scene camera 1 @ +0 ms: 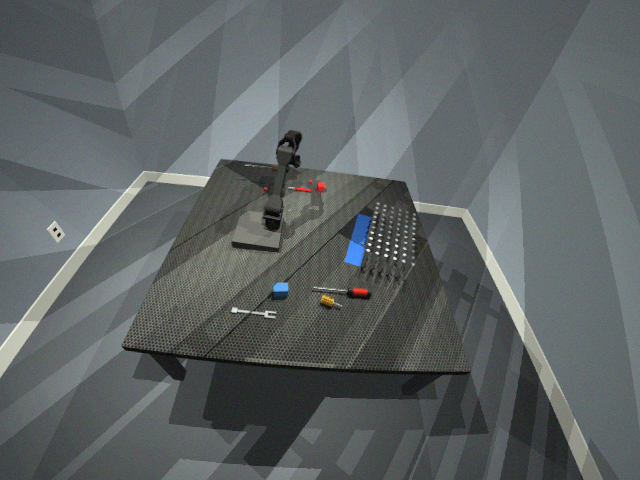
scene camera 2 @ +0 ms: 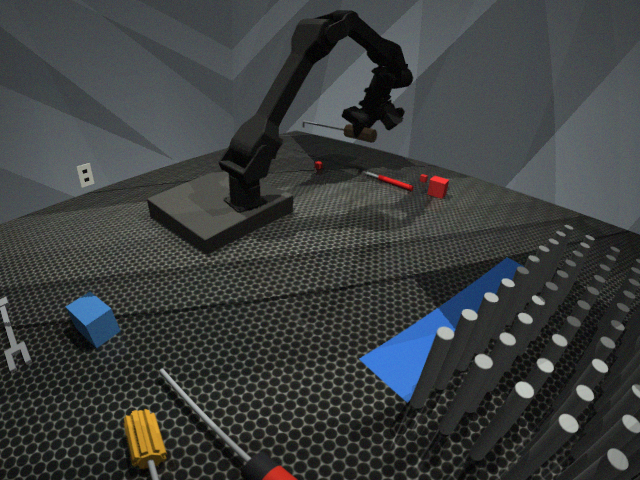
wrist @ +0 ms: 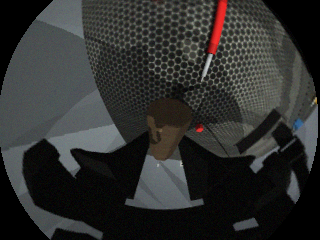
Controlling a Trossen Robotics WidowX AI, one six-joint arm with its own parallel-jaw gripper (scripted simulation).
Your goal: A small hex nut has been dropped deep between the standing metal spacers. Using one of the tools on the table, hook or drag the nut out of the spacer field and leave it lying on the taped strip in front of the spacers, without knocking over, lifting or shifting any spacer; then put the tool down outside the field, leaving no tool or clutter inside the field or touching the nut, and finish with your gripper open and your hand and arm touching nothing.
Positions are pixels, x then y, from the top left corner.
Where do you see a blue taped strip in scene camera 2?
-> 398,362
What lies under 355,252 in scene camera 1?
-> A blue taped strip.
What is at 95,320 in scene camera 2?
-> A blue block.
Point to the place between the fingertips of my gripper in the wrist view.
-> At 164,134
